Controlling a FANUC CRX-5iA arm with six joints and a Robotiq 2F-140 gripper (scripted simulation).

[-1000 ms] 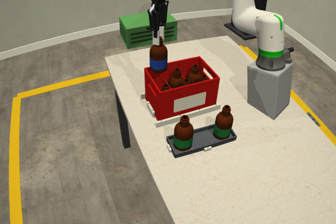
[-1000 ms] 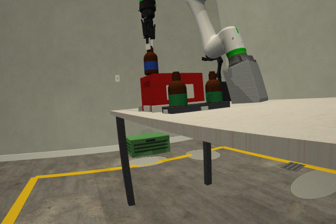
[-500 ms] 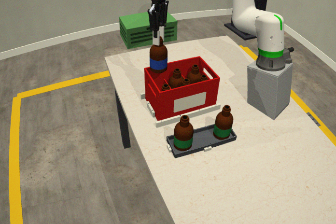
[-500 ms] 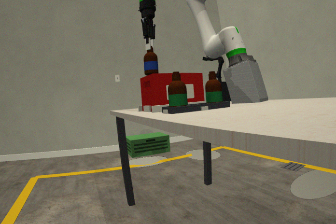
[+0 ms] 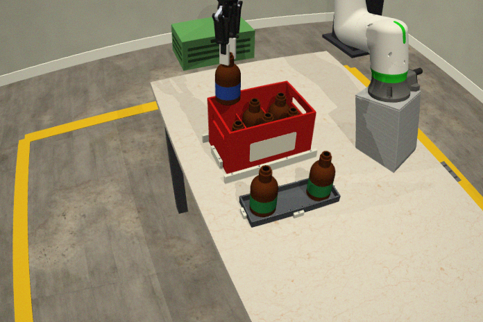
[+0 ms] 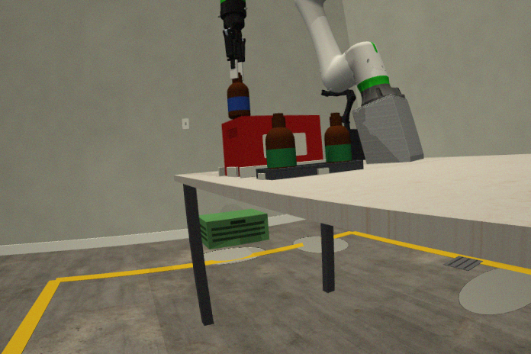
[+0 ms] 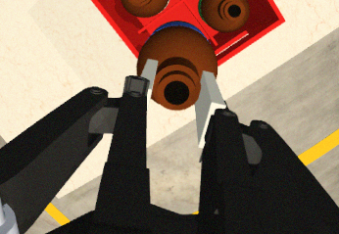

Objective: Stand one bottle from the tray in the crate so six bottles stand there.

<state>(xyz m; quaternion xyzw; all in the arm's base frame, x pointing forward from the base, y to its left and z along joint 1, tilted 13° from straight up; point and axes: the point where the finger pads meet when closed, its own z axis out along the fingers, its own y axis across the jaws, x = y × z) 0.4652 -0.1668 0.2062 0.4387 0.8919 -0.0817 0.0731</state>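
The glass bottle is 9 cm below my hand. Round my hand: grey tray (6 cm behind, 29 cm to the left, 34 cm below); then red crate (8 cm behind, 5 cm to the left, 27 cm below).
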